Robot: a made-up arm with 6 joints. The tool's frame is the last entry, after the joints. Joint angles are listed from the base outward.
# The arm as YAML. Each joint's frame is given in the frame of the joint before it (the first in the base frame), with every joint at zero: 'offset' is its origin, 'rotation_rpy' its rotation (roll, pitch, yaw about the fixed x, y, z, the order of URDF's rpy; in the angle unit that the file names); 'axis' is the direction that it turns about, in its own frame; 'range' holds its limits. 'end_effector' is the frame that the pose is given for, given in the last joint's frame.
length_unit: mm
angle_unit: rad
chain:
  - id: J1
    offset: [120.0, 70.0, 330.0]
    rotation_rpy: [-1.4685, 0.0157, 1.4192]
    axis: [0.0, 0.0, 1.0]
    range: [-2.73, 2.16]
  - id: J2
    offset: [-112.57, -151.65, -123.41]
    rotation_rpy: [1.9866, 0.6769, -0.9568]
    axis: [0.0, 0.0, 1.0]
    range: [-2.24, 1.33]
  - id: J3
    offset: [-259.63, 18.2, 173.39]
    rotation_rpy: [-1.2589, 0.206, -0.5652]
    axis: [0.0, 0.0, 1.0]
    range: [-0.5, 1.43]
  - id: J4
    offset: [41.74, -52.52, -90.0]
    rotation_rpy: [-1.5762, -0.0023, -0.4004]
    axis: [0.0, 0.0, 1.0]
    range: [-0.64, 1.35]
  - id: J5
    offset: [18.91, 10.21, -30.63]
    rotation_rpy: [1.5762, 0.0, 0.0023]
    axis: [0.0, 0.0, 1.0]
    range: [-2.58, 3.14]
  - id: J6
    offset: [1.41, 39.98, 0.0]
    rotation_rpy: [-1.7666, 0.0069, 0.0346]
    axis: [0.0, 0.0, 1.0]
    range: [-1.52, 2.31]
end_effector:
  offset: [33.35, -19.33, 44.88]
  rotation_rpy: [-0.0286, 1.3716, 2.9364]
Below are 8 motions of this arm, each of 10 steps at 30 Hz.
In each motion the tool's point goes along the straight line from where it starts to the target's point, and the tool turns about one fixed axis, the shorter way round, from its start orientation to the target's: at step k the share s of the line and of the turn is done. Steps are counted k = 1, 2, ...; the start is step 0. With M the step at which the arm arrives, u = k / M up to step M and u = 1 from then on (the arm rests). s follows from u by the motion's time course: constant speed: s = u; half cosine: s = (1 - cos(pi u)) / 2; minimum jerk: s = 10 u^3 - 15 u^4 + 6 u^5.
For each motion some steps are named. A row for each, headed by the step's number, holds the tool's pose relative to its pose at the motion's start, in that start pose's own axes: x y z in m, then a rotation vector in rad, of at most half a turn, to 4 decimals.
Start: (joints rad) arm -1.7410 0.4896 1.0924 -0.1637 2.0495 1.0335
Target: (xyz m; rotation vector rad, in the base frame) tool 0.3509 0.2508 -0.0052 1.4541 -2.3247 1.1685
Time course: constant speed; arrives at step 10
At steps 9, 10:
9: -0.0119 -0.0110 -0.0544 0.0184 -0.2451 0.0716
10: -0.0132 -0.0123 -0.0604 0.0205 -0.2723 0.0795

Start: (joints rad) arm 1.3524 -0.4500 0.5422 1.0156 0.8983 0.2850
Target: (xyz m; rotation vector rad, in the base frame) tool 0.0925 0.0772 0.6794 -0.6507 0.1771 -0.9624
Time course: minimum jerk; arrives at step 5
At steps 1, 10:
1: -0.0001 -0.0001 -0.0003 0.0045 0.0019 0.0011
10: -0.0020 -0.0015 -0.0045 0.0776 0.0325 0.0181

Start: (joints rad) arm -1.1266 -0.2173 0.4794 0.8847 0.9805 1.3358
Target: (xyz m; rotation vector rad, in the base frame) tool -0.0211 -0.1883 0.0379 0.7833 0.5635 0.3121
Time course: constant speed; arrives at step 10
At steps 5, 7, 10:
5: -0.0364 -0.0135 0.0414 -0.1245 0.1203 0.0631
7: -0.0509 -0.0190 0.0579 -0.1744 0.1685 0.0883
10: -0.0728 -0.0271 0.0828 -0.2491 0.2407 0.1262

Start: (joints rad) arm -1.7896 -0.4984 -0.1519 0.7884 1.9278 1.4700
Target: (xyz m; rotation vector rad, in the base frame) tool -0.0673 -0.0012 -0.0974 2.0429 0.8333 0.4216
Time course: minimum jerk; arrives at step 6
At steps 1, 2, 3, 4, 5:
1: -0.0022 0.0017 0.0011 0.0015 0.0028 -0.0101
2: -0.0129 0.0101 0.0065 0.0089 0.0165 -0.0600
3: -0.0307 0.0242 0.0154 0.0212 0.0392 -0.1428
4: -0.0485 0.0382 0.0243 0.0336 0.0620 -0.2257
5: -0.0592 0.0466 0.0297 0.0410 0.0757 -0.2756

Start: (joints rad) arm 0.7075 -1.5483 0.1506 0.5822 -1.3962 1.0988
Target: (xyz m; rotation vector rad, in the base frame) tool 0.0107 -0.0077 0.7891 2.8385 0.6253 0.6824
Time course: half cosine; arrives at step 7
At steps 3, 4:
3: 0.0039 -0.0079 0.0039 0.0366 -0.0017 0.0335
4: 0.0062 -0.0124 0.0062 0.0575 -0.0027 0.0527

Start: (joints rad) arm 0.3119 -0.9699 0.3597 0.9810 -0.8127 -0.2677
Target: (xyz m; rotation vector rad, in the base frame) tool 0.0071 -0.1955 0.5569 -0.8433 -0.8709 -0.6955
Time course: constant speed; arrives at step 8
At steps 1, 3, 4, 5, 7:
1: 0.0032 0.0020 0.0046 0.0044 -0.0129 0.0080
3: 0.0097 0.0060 0.0138 0.0133 -0.0388 0.0240
4: 0.0129 0.0080 0.0184 0.0177 -0.0518 0.0320
5: 0.0161 0.0100 0.0230 0.0221 -0.0647 0.0400
7: 0.0226 0.0140 0.0322 0.0309 -0.0906 0.0561

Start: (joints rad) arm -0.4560 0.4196 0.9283 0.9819 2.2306 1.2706
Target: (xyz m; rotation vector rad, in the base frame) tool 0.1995 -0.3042 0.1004 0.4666 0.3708 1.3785
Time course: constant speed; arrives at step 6
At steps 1, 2, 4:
1: -0.0004 0.0044 -0.0033 -0.0052 0.0033 -0.0158
2: -0.0008 0.0087 -0.0066 -0.0105 0.0067 -0.0317
4: -0.0016 0.0174 -0.0132 -0.0209 0.0133 -0.0634

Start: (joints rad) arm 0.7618 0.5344 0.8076 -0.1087 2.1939 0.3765
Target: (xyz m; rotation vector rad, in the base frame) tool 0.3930 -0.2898 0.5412 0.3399 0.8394 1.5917
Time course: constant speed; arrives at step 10
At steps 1, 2, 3, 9, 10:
1: -0.0001 -0.0017 0.0074 -0.0281 0.0029 0.0038
2: -0.0002 -0.0034 0.0148 -0.0562 0.0059 0.0076
3: -0.0003 -0.0051 0.0222 -0.0843 0.0088 0.0113
9: -0.0009 -0.0153 0.0667 -0.2528 0.0265 0.0340
10: -0.0010 -0.0170 0.0741 -0.2809 0.0294 0.0378

